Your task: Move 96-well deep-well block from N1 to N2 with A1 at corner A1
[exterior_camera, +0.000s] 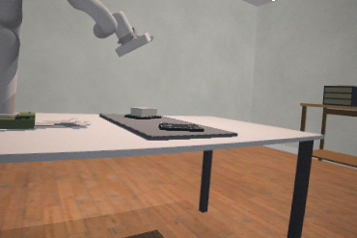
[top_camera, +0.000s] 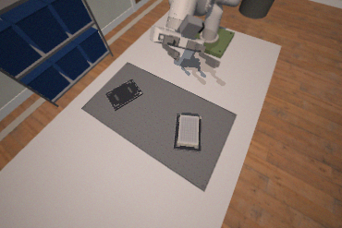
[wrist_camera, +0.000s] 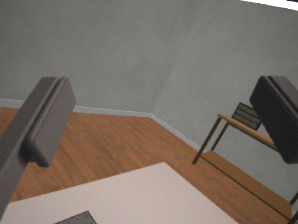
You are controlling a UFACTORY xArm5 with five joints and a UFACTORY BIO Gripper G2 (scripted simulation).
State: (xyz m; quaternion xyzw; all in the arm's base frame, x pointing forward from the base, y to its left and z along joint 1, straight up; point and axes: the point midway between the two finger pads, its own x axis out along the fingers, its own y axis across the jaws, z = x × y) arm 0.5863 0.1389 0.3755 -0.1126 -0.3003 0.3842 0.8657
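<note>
Right now my hand is 36 cm above the white 96-well deep-well block, 6 cm short of it and 5 cm to the right of it. Round my hand: grey perforated mat: 40 cm below, 14 cm to the right, 4 cm ahead.
</note>
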